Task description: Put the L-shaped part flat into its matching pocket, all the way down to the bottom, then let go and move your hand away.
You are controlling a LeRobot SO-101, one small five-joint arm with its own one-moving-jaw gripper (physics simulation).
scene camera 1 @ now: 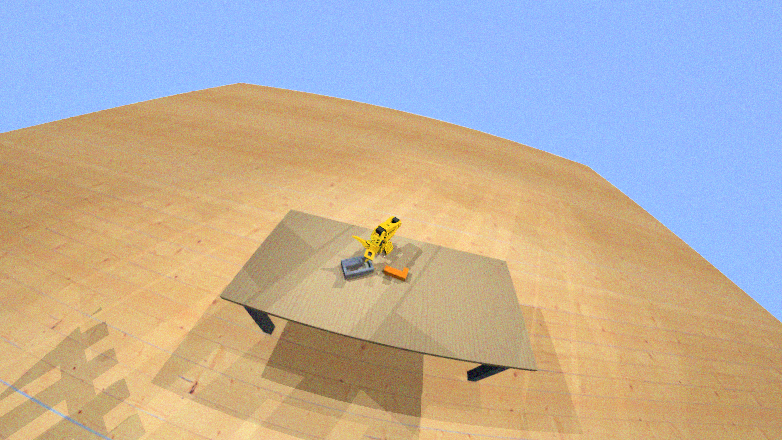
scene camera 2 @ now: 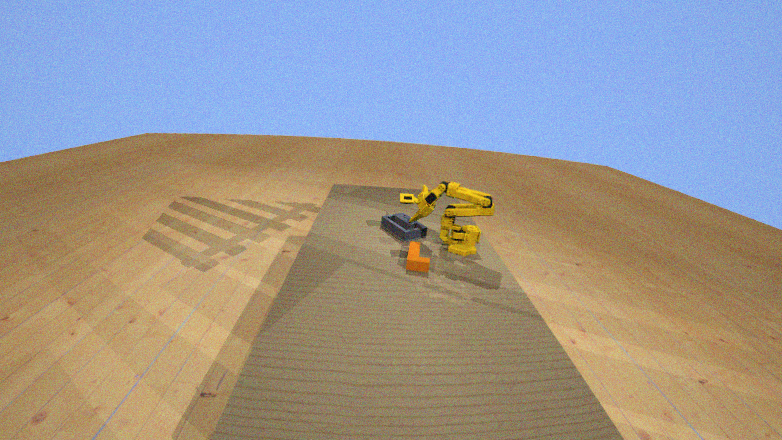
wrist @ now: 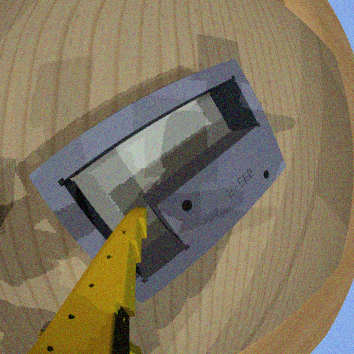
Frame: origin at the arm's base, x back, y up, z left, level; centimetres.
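Seen in the pictures: hand, its tool point: [scene camera 1: 365, 260] [scene camera 2: 410, 220] [wrist: 145, 218]; arm's base, origin of its link: [scene camera 1: 382, 250] [scene camera 2: 453, 247].
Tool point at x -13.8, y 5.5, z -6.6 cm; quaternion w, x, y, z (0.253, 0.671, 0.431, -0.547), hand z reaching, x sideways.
Note:
Offsets run from my tool point to a thing's top centre. Level surfaces: height alone.
The orange L-shaped part @[dy -2.5, dx +1.2, dz +15.8 cm] [scene camera 1: 394, 271] [scene camera 2: 417, 264] lies flat on the table, outside the block and a short way from it. It does not show in the wrist view. The blue-grey block @[dy -1.8, dx -1.7, dz -3.2 cm] [scene camera 1: 358, 275] [scene camera 2: 394, 231] [wrist: 225, 200] has an L-shaped pocket, whose bare light floor @[dy -5.0 cm] [wrist: 145, 150] shows in the wrist view. My gripper [scene camera 1: 362, 249] [scene camera 2: 417, 204] is fully open and empty. Its notched fixed jaw [wrist: 112, 265] shows with its tip over the inner corner of the pocket. The moving jaw is out of the wrist view. The exact tip height is hard to tell.
The yellow arm [scene camera 1: 389, 225] [scene camera 2: 470, 195] reaches over the table @[dy -5.5 cm] [scene camera 1: 470, 306] [scene camera 2: 404, 355] from its base [scene camera 2: 463, 246]. The block and the part lie near the base. Shadows cross the table top.

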